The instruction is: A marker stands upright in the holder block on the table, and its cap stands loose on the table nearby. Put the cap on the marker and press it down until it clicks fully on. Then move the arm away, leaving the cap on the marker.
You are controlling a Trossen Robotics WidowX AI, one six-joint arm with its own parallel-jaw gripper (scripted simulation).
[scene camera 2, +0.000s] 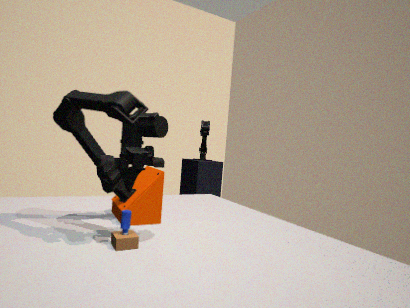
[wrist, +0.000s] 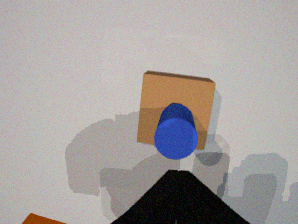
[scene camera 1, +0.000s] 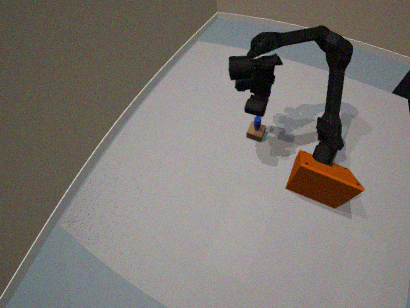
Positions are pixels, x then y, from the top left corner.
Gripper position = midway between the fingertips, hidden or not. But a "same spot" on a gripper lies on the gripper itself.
gripper: scene camera 2; wrist; scene camera 1 258, 108
same spot on gripper: (wrist: 175, 190) = (scene camera 2: 130, 184)
